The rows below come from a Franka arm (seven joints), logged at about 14 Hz.
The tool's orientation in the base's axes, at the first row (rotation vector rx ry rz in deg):
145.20 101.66 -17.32
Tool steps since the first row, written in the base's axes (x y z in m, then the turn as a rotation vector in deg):
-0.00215 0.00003 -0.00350 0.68 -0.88 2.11
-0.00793 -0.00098 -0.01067 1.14 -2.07 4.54
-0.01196 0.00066 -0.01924 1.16 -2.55 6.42
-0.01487 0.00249 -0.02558 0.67 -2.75 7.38
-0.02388 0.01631 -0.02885 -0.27 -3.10 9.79
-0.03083 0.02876 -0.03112 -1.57 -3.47 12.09
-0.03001 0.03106 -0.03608 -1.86 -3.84 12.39
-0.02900 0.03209 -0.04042 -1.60 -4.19 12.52
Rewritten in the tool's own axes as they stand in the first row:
-0.00006 -0.00172 0.00373 -0.97 0.76 -2.04
-0.00163 -0.00617 0.01170 -2.35 1.40 -4.32
0.00009 -0.00978 0.02044 -3.12 1.43 -6.10
0.00195 -0.01261 0.02681 -3.64 0.96 -6.95
0.01237 -0.02555 0.02937 -4.70 0.01 -9.13
0.02203 -0.03618 0.03085 -5.88 -1.27 -11.16
0.02531 -0.03580 0.03528 -6.37 -1.44 -11.36
0.02737 -0.03485 0.03925 -6.64 -1.09 -11.47

